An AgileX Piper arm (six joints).
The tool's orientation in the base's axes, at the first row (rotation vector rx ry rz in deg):
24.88, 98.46, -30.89
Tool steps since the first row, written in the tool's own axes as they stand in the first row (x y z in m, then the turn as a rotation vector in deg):
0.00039, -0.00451, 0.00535, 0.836, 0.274, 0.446
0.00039, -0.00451, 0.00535, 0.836, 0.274, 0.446
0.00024, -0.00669, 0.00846, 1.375, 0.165, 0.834
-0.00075, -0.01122, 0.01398, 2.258, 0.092, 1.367
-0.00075, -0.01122, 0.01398, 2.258, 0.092, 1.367
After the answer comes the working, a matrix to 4 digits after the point.
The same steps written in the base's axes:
0.00171, -0.00676, -0.00075, 0.337, -0.031, -0.926
0.00171, -0.00676, -0.00075, 0.337, -0.031, -0.926
0.00302, -0.01032, -0.00087, 0.476, -0.342, -1.506
0.00514, -0.01719, -0.00030, 0.681, -0.708, -2.452
0.00514, -0.01719, -0.00030, 0.681, -0.708, -2.452

The tool's axes in the first row as the columns of a matrix, in the base's axes (rounded; the answer above uses it unrounded):
-0.2079, 0.5574, 0.8038
-0.0016, 0.8215, -0.5701
-0.9781, -0.1199, -0.1699

